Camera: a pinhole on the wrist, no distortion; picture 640 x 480 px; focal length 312.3 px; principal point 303.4 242.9 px. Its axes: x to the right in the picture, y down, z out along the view. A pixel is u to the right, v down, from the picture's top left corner.
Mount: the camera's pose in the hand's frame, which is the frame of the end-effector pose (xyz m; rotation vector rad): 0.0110 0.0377 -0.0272 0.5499 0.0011 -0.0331
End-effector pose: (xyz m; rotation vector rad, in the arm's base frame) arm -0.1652 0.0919 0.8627 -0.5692 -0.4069 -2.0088
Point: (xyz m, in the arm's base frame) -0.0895 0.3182 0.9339
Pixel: 72 305
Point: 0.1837 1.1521 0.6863
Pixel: outside the picture
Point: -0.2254 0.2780 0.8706
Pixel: 121 86
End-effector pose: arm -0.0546 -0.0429 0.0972 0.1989 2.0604 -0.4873
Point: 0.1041 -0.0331 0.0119
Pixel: outside the picture
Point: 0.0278 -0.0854 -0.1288
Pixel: 555 465
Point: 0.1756 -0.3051 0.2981
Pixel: 36 145
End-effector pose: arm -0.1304 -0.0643 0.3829 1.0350 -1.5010 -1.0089
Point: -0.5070 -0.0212 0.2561
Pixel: 273 341
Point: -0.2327 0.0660 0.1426
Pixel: 87 123
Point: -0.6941 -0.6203 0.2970
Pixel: 612 309
